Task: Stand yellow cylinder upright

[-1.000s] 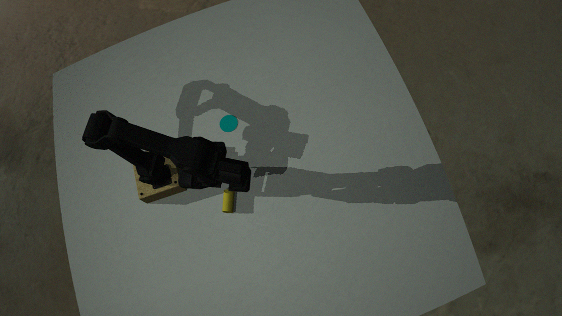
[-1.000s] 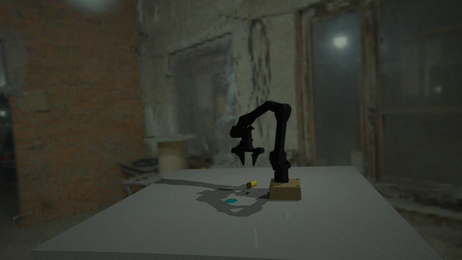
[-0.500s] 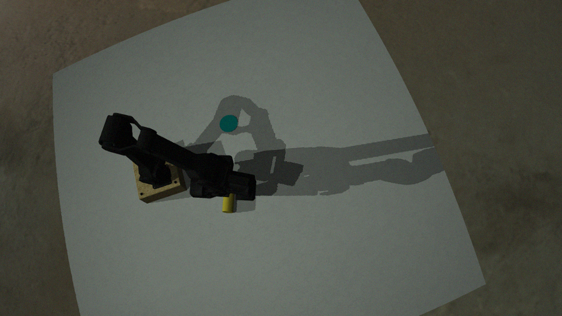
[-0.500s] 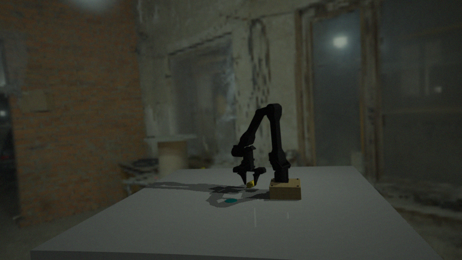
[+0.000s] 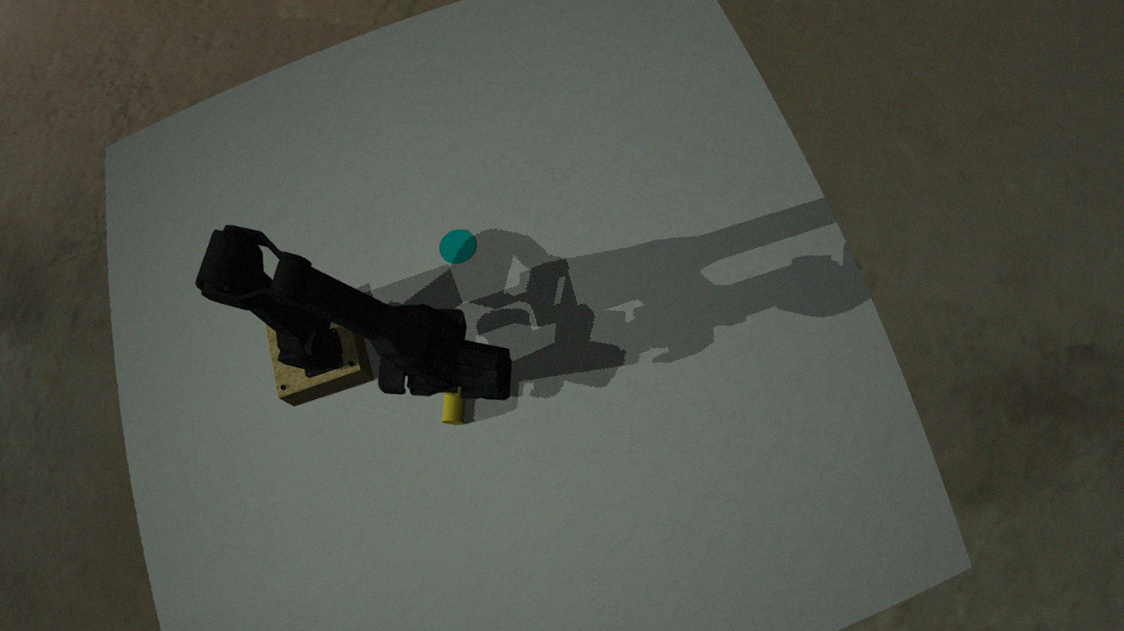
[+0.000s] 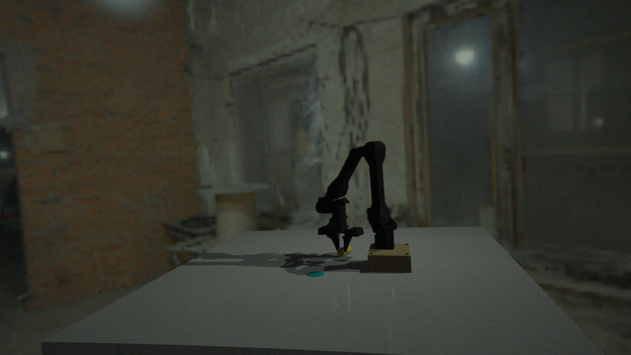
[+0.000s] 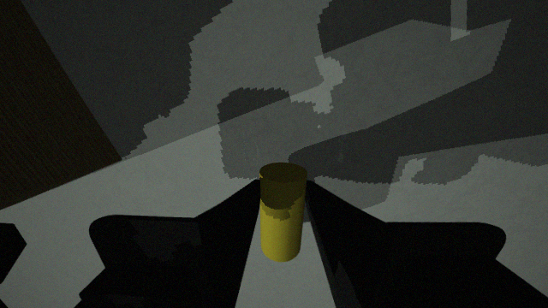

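My gripper tip is now 23 cm to the right of the cyan circle, 6 cm short of it and 2 cm above it. Also, from my gripper tip: yellow cylinder: 2 cm to the right, 1 cm behind.
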